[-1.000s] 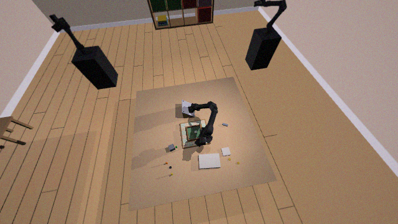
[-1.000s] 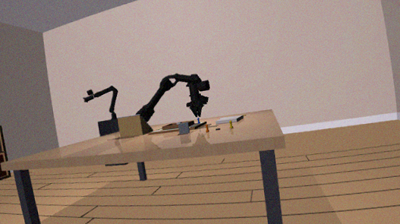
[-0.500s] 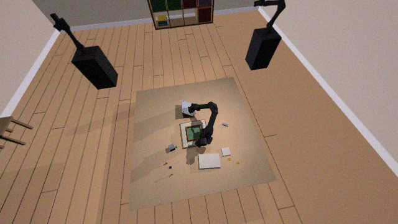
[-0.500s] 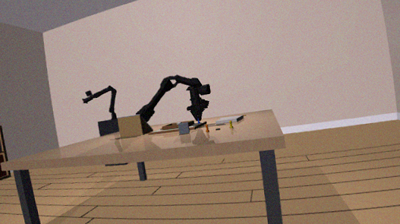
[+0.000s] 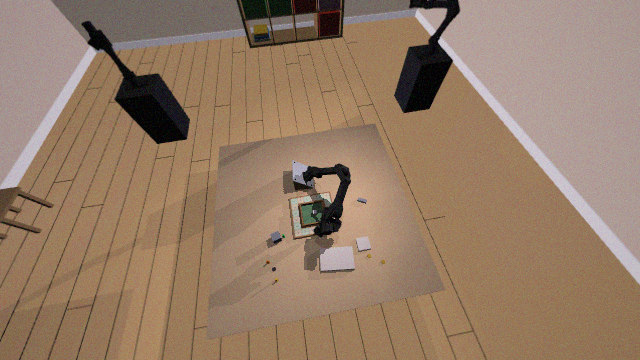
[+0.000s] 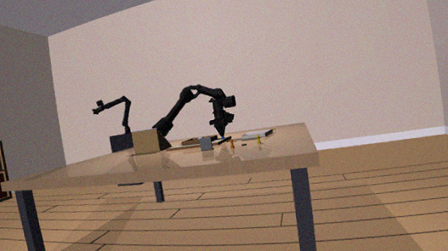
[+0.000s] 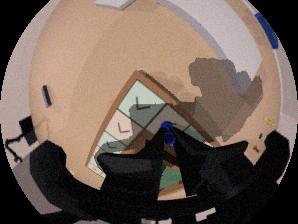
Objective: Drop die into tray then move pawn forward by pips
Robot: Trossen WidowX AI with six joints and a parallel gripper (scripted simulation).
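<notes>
My gripper tip is 110 mm past the die and 60 mm to the left of it. The rest, counted from my gripper tip: blue pawn: 10 mm above; then white sheet: 200 mm ahead, 20 mm to the left, 10 mm below; then green dice tray: 110 mm behind, 70 mm to the right, 10 mm below.
</notes>
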